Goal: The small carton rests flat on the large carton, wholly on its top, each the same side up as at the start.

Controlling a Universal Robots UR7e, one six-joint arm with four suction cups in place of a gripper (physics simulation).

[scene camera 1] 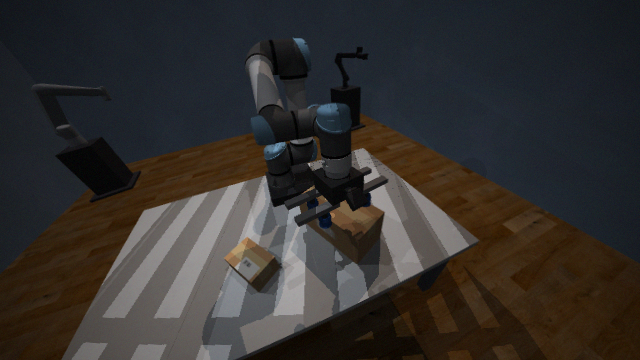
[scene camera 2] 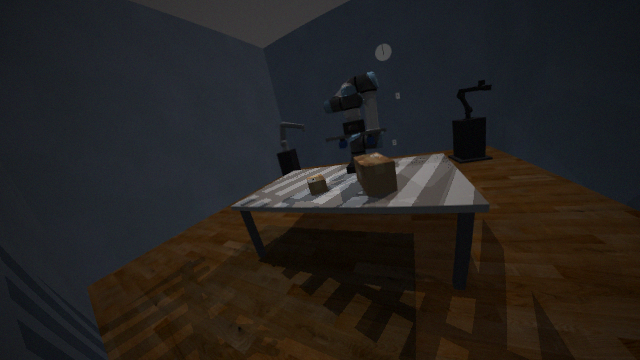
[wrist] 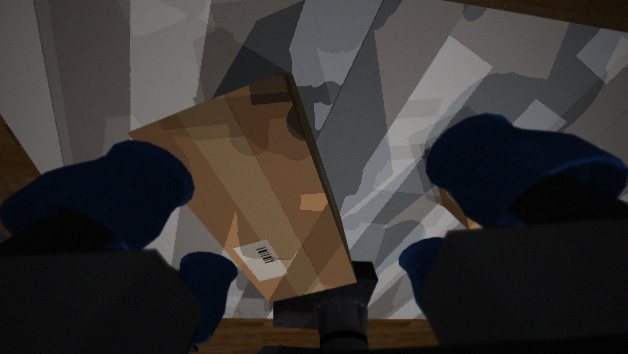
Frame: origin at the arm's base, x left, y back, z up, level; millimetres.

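Seen in the pictures: hand, its tool point: (scene camera 2: 357, 145) (wrist: 313, 224); arm's base, origin of its link: (scene camera 1: 282, 182) (wrist: 339, 304).
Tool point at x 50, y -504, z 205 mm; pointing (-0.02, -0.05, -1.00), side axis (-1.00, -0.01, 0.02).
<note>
Offsets run from my tool point to a thing's top centre. Level surfaces: height alone.
The small carton @(dx -315, dy +121, dz -177 mm) (scene camera 1: 251, 263) (scene camera 2: 317, 185) lies on the table, apart from the large carton; a white label shows on it in scene camera 1. In the wrist view, a sliver of the small carton (wrist: 454, 208) shows beside a blue cup that hides the rest. The large carton @(dx +54, dy +97, dz -101 mm) (scene camera 1: 368, 238) (scene camera 2: 378, 177) (wrist: 280, 170) stands on the table, with a taped top and a barcode label near one end. My gripper (scene camera 1: 342, 208) (scene camera 2: 357, 142) (wrist: 312, 227) is open, with no carton on its four blue suction cups. It hangs over the large carton, with a gap below the cups.
The pale table @(dz -257 mm) (scene camera 1: 190, 300) (scene camera 2: 425, 202) carries both cartons and my arm's base (scene camera 1: 285, 187). A grey arm on a dark pedestal (scene camera 1: 97, 167) (scene camera 2: 288, 161) stands on the floor to the left. Another dark arm on a pedestal (scene camera 1: 346, 100) (scene camera 2: 469, 138) stands behind at the right.
</note>
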